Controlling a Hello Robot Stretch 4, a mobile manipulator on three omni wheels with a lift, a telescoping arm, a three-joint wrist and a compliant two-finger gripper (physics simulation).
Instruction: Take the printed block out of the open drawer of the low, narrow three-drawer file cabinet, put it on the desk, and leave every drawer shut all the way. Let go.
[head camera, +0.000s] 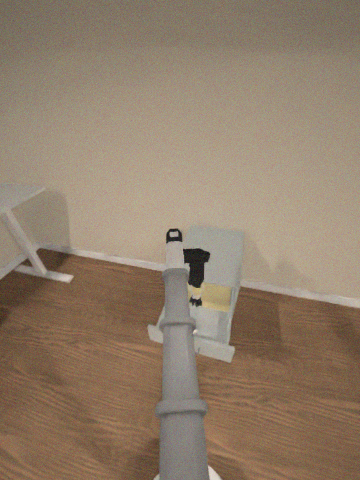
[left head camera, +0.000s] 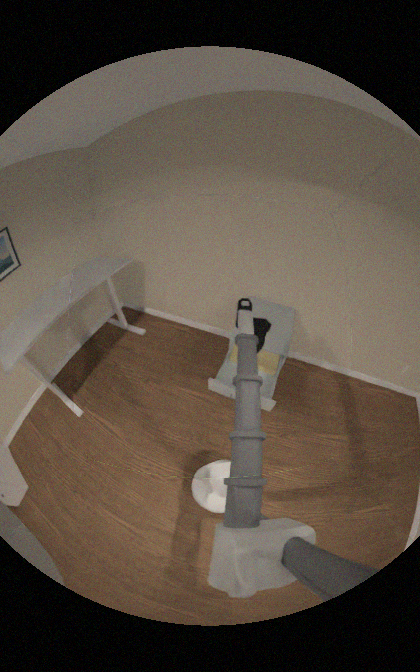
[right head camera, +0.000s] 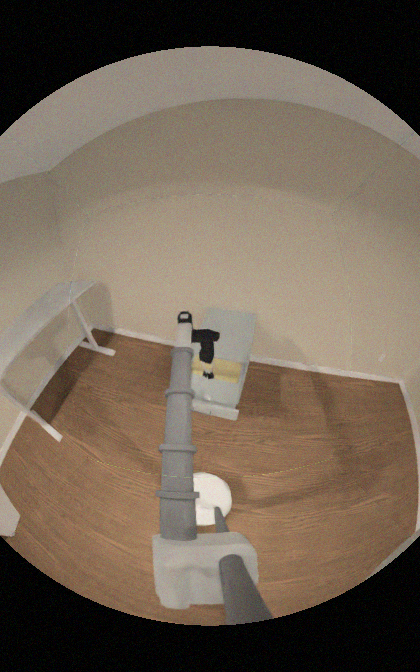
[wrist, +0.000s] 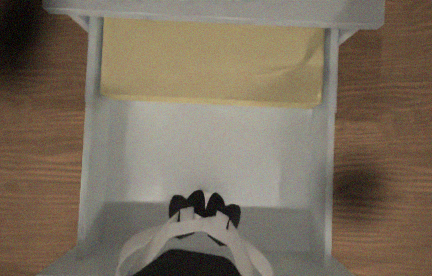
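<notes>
The low file cabinet (head camera: 222, 250) (left head camera: 280, 322) (right head camera: 235, 330) stands against the wall with a drawer (head camera: 215, 351) (left head camera: 220, 388) (right head camera: 225, 413) (wrist: 215, 150) pulled out. A wide yellow thing (head camera: 217, 297) (left head camera: 267, 362) (right head camera: 227, 370) (wrist: 210, 60) lies across one end of this drawer, at the cabinet side. My gripper (head camera: 196, 301) (right head camera: 208, 374) (wrist: 205, 207) points down over the drawer, fingertips together; I see no block between them. In the left head view the arm hides the fingertips. I cannot make out the printed block. The desk (head camera: 17, 195) (left head camera: 75, 295) (right head camera: 45, 312) stands to the left.
My telescoping arm (head camera: 180, 350) (left head camera: 246, 415) (right head camera: 177, 420) reaches out over the floor to the cabinet. The desk's legs (head camera: 25, 245) (left head camera: 116, 302) (right head camera: 82, 317) stand left of the cabinet. The wall is close behind the cabinet. A framed picture (left head camera: 6, 255) hangs at the far left.
</notes>
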